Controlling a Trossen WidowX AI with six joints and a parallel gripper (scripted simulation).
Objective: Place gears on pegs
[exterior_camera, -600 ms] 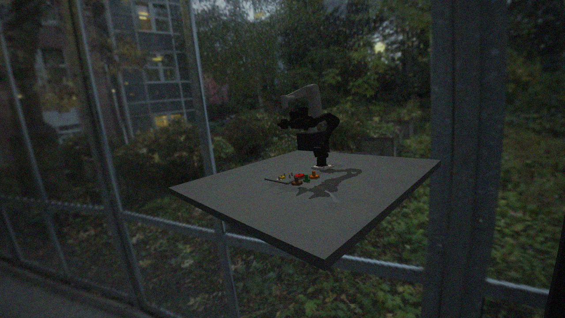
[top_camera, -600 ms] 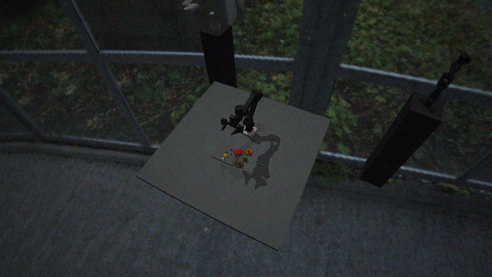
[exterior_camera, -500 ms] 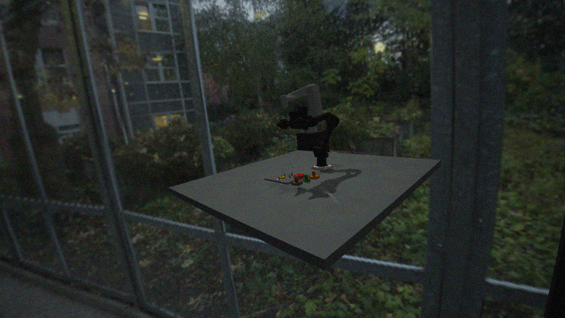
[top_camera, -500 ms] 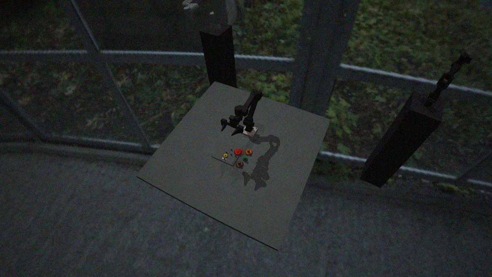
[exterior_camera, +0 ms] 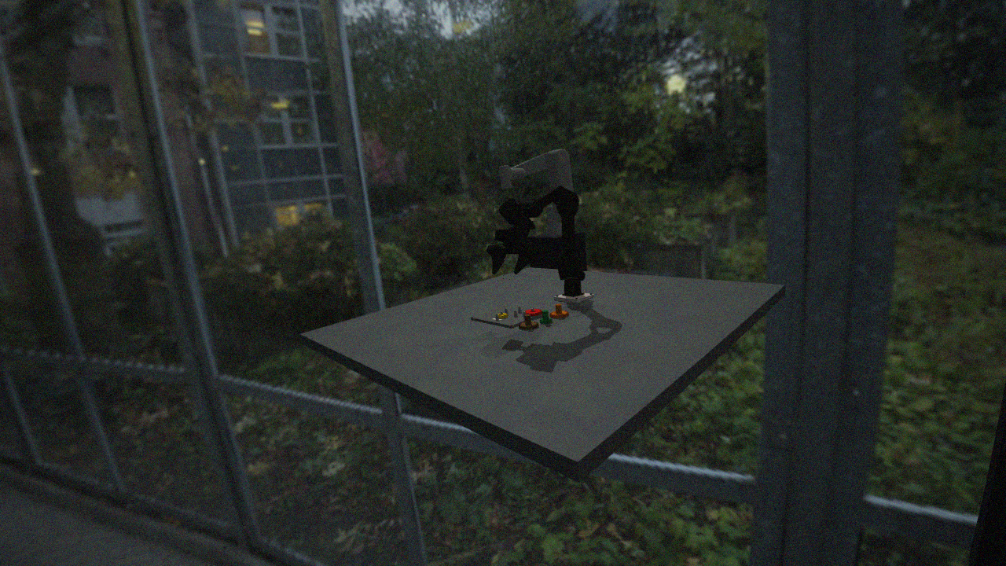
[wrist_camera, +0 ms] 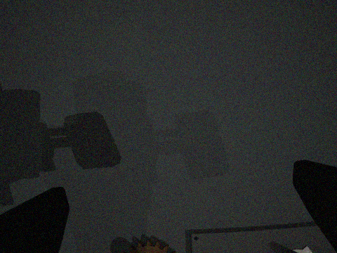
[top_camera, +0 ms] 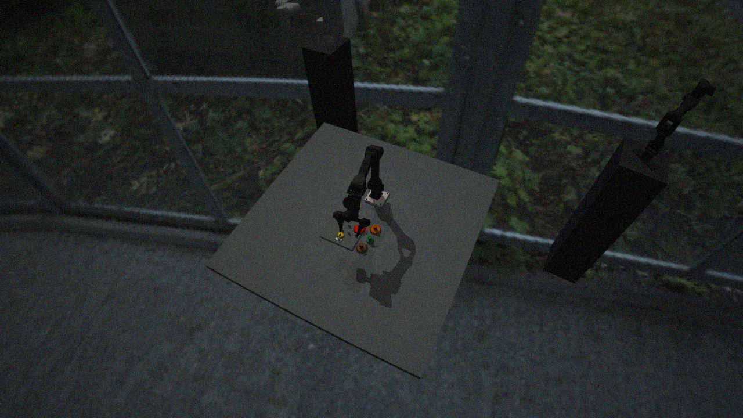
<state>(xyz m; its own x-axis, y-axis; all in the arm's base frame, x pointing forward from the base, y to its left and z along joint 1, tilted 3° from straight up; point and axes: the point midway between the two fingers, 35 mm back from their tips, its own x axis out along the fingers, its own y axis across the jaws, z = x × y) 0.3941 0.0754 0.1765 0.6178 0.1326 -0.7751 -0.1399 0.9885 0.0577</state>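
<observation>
The brownish gear is 5 cm behind my gripper tip, 4 cm to the left of it and 17 cm below it. From my gripper tip the other things lie so: yellow gear: 6 cm behind, 11 cm to the right, 17 cm below; green gear: 11 cm behind, 5 cm to the left, 17 cm below; white arrow: 3 cm behind, 10 cm to the right, 18 cm below.
</observation>
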